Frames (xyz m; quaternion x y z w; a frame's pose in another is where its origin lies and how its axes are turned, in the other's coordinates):
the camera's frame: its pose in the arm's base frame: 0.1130 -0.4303 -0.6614 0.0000 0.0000 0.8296 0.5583
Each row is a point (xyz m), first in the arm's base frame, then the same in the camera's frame.
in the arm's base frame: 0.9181 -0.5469 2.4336
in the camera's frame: -0.4112 -0.7019 3.0950
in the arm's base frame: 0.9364 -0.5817 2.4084
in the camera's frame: -0.4503 -0.7058 3.0698
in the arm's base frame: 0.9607 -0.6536 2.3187
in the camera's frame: -0.5261 -0.7012 2.9801
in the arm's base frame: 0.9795 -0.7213 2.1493
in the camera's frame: -0.5959 -0.6931 2.8107
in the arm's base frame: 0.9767 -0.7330 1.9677
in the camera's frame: -0.6057 -0.6861 2.6291
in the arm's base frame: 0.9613 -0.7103 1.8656
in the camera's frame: -0.5788 -0.6804 2.5270
